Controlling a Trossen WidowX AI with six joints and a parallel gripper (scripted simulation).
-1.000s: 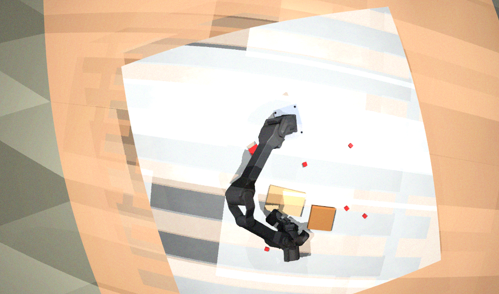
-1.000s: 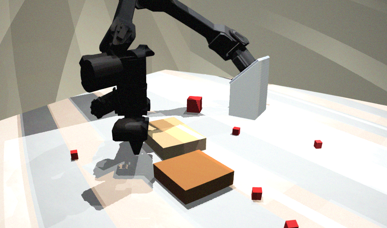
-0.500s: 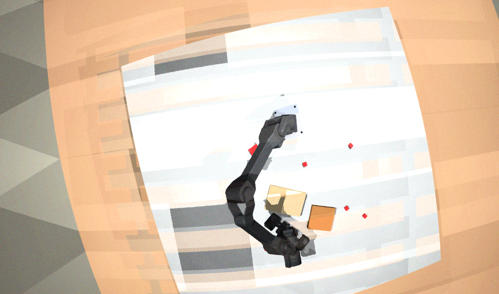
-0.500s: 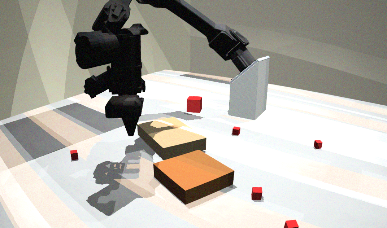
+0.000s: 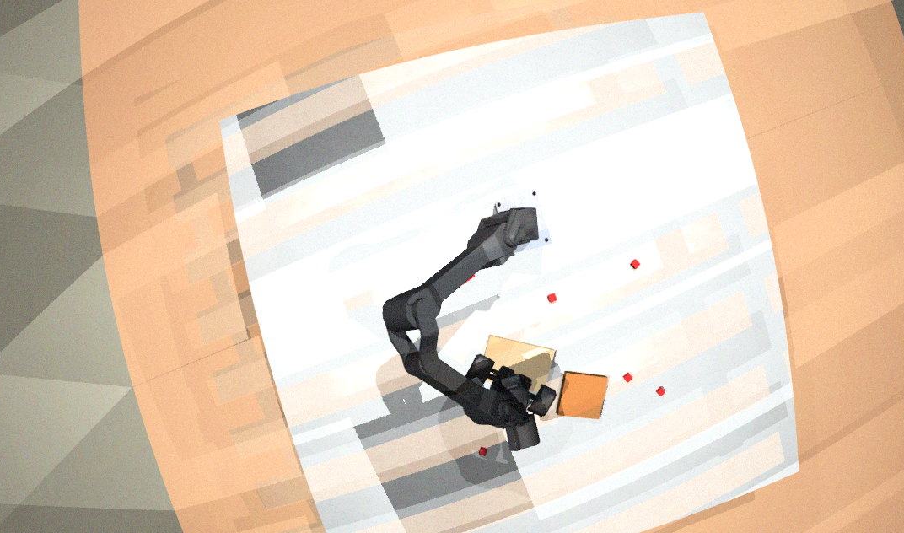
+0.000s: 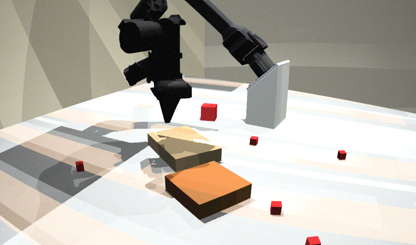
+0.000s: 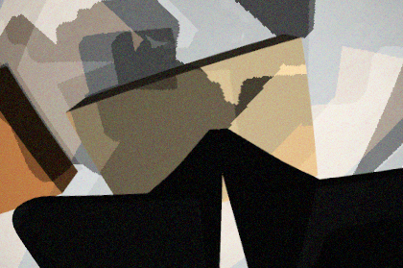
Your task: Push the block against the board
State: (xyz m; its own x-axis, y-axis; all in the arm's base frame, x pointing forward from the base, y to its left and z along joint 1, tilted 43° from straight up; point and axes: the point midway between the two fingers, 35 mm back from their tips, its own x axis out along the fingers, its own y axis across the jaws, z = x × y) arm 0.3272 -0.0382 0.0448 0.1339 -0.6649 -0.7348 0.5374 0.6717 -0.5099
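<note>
My gripper tip is now 50 mm above the tan board, 20 mm to the right of it and 20 mm past it. Also, from my gripper tip: orange square block 170 mm to the left, 80 mm ahead, 50 mm below.
</note>
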